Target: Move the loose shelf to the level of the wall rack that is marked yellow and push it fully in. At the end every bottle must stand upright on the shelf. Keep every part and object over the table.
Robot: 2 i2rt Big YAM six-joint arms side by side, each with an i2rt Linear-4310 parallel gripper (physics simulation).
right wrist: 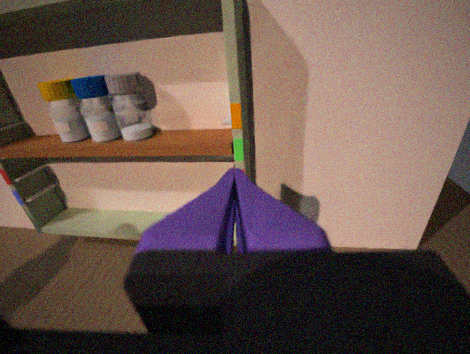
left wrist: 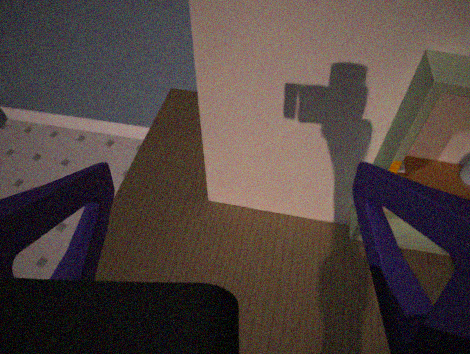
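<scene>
The brown shelf (left wrist: 434, 172) (right wrist: 190, 143) spans the wall rack (left wrist: 412, 112) (right wrist: 229, 55). In the right wrist view its right end meets the post by an orange mark (right wrist: 236, 116) and a green mark (right wrist: 239, 150); its left end is above a red mark (right wrist: 4, 175). How deep it sits is unclear. A yellow-capped bottle (right wrist: 69, 119), a blue-capped bottle (right wrist: 101, 117) and a grey-capped bottle (right wrist: 131, 107) stand upright on it. No yellow mark can be made out. My right gripper (right wrist: 234, 178) is shut and empty before the right post. My left gripper (left wrist: 233, 176) is open and empty, left of the rack.
The pale wall panel (left wrist: 260, 165) (right wrist: 370, 150) stands behind the rack. The brown table top (left wrist: 165, 240) (right wrist: 35, 280) runs below it and ends at a left edge in the left wrist view, with tiled floor (left wrist: 65, 150) beyond. A blue mark (right wrist: 18, 197) is low on the left post.
</scene>
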